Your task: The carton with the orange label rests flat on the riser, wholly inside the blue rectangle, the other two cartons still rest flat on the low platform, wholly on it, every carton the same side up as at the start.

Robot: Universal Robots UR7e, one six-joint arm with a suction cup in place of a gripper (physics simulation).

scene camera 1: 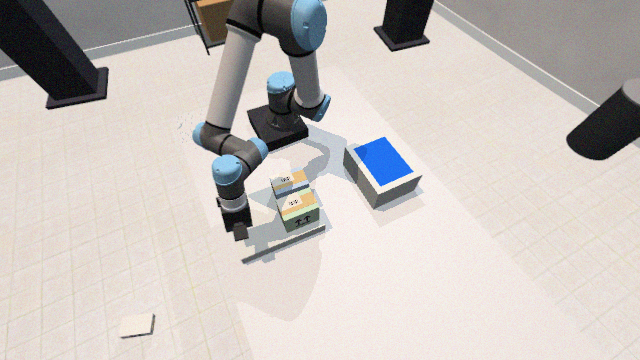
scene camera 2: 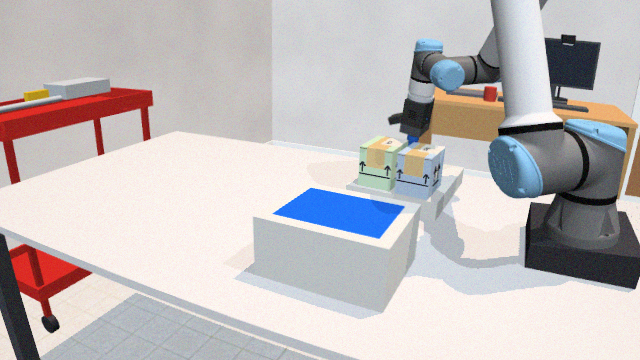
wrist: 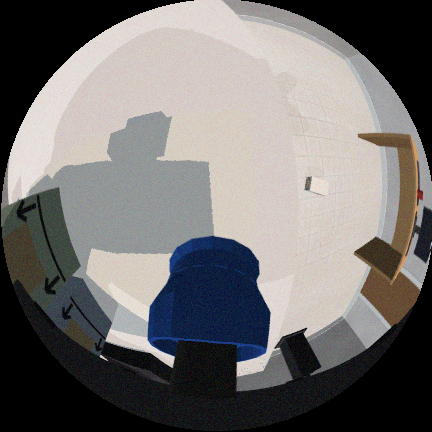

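Seen in the pictures: hand at its tool point: (wrist: 213, 274); arm's base at its link origin: (scene camera 1: 283, 118) (scene camera 2: 579, 231).
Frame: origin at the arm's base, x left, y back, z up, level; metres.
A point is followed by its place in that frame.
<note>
A pale box (scene camera 1: 137, 325) {y -0.502, x -0.941, z -0.625 m} (wrist: 317, 185) {y -0.496, x -0.932, z -0.627 m} lies on the floor beyond the table; its orange label, if it is that carton, does not show, and no orange label shows elsewhere. The green carton (scene camera 1: 301, 218) {y -0.537, x -0.074, z 0.055 m} (scene camera 2: 376, 172) {y -0.482, x -0.010, z 0.026 m} (wrist: 52, 235) {y -0.500, x -0.138, z 0.007 m} and the blue carton (scene camera 1: 291, 190) {y -0.433, x -0.078, z 0.081 m} (scene camera 2: 412, 176) {y -0.388, x -0.012, z 0.035 m} (wrist: 85, 299) {y -0.415, x -0.135, z -0.001 m} stand upright side by side on the low platform (scene camera 1: 284, 243) {y -0.570, x -0.153, z -0.032 m} (scene camera 2: 446, 196) {y -0.326, x -0.112, z -0.035 m}. The riser (scene camera 1: 357, 176) {y -0.404, x 0.201, z -0.008 m} (scene camera 2: 320, 265) {y -0.380, x 0.400, z -0.006 m} has the blue rectangle (scene camera 1: 384, 161) {y -0.411, x 0.305, z 0.056 m} (scene camera 2: 340, 212) {y -0.397, x 0.312, z 0.055 m} bare on top. My gripper (scene camera 2: 412, 139) (wrist: 215, 250) is shut with nothing on its cup, above the platform beside the two cartons.
The robot's black base (scene camera 1: 278, 131) {y -0.069, x -0.040, z -0.001 m} (scene camera 2: 575, 261) {y 0.003, x 0.081, z -0.030 m} stands near the riser and platform. A red cart (scene camera 2: 125, 101), a desk (scene camera 2: 462, 126) with a monitor (scene camera 2: 572, 65), and dark pillars (scene camera 1: 406, 25) stand around the table. The table edge lies beside the platform.
</note>
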